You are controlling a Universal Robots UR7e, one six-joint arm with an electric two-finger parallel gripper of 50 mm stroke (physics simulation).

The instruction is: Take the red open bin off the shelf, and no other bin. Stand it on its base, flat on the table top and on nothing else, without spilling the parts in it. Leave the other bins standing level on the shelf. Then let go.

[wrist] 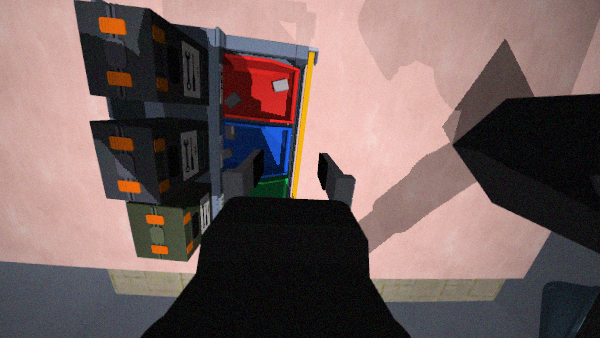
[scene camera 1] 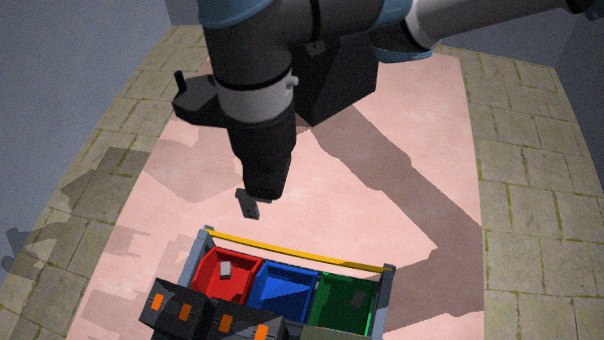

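You'd see my gripper in the wrist view and in scene camera 1, and for my gripper [wrist: 240, 181] and [scene camera 1: 240, 188] are the same spot. A blue bin shows in the wrist view and in scene camera 1 as well, and on the blue bin [wrist: 275, 140] is the same spot as [scene camera 1: 280, 286]. There's also a red open bin, which shows in the wrist view [252, 78] and in scene camera 1 [244, 268].
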